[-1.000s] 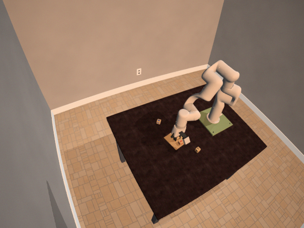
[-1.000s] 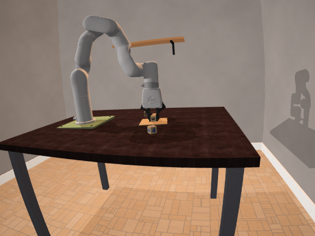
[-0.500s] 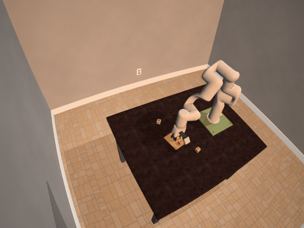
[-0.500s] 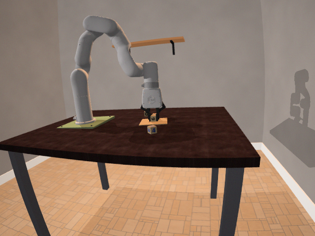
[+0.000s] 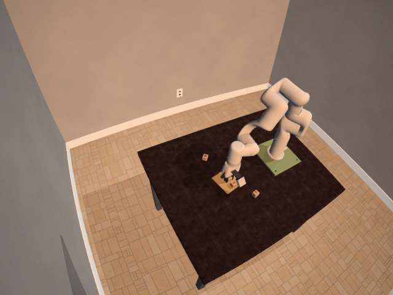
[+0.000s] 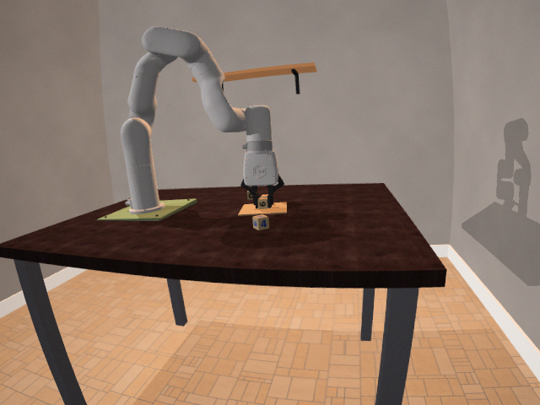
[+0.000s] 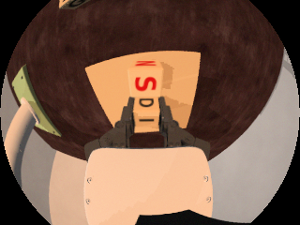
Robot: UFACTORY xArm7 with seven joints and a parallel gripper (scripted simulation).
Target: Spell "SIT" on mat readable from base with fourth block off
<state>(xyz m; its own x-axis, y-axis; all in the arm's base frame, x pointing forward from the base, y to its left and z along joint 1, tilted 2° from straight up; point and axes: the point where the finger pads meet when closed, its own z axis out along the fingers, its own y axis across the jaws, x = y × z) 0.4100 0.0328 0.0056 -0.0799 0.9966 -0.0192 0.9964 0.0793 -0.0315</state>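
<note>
My hand is 20 mm above the tan mat.
</note>
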